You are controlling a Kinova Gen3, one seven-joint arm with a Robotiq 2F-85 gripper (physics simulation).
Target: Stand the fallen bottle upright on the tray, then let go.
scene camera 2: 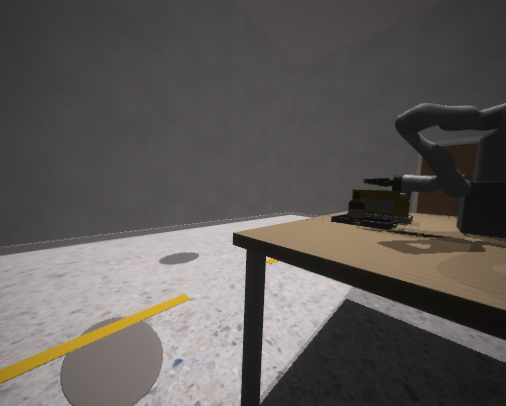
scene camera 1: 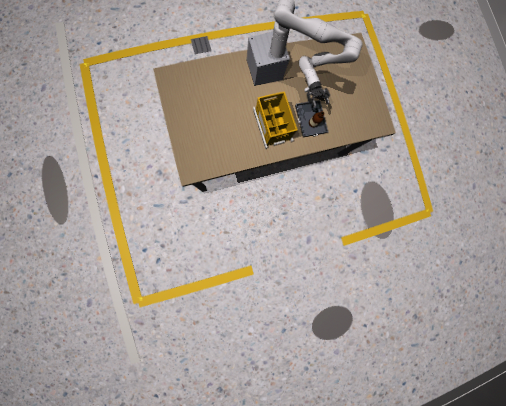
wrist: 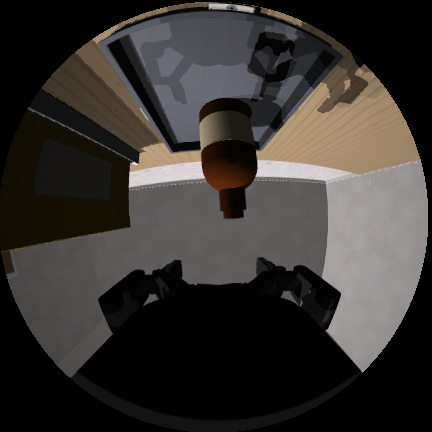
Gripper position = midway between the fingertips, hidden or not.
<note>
In view: the gripper (wrist: 218, 267) and a brown bottle (wrist: 228, 159).
</note>
